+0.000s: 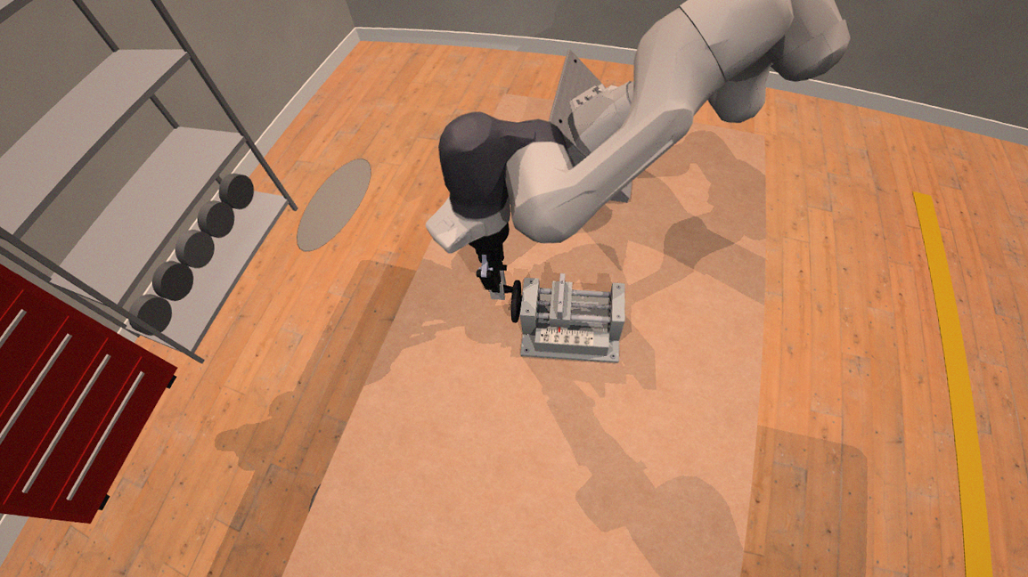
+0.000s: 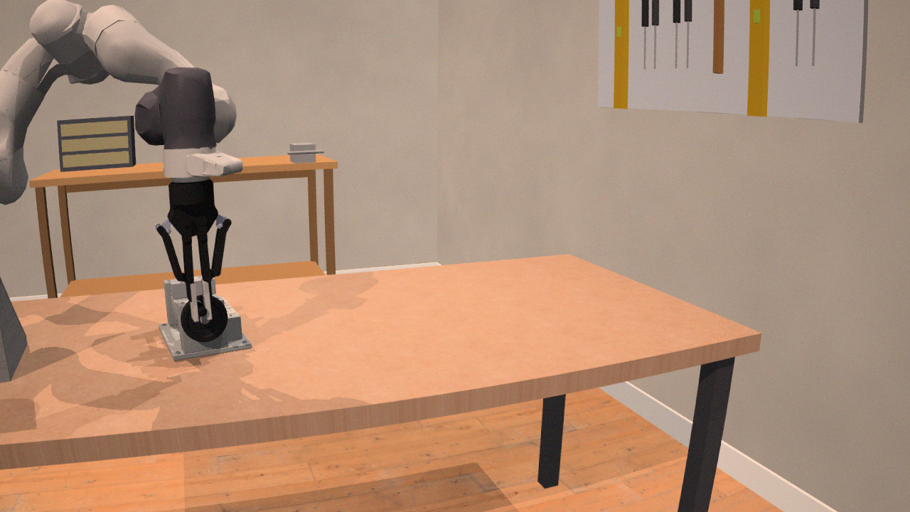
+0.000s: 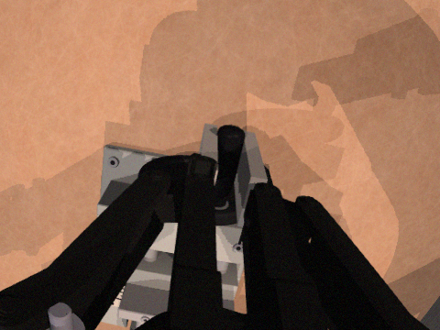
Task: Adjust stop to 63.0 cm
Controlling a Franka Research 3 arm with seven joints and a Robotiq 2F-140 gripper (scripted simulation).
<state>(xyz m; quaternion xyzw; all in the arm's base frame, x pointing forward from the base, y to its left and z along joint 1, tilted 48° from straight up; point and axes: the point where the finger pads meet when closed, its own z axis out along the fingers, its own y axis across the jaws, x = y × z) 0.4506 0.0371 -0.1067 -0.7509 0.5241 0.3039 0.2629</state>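
Right now the sliding stop is 1 cm behind my hand, 13 cm to the left of it and 3 cm below it. Also, from my hand: black handwheel 2 cm to the left, 2 cm below.
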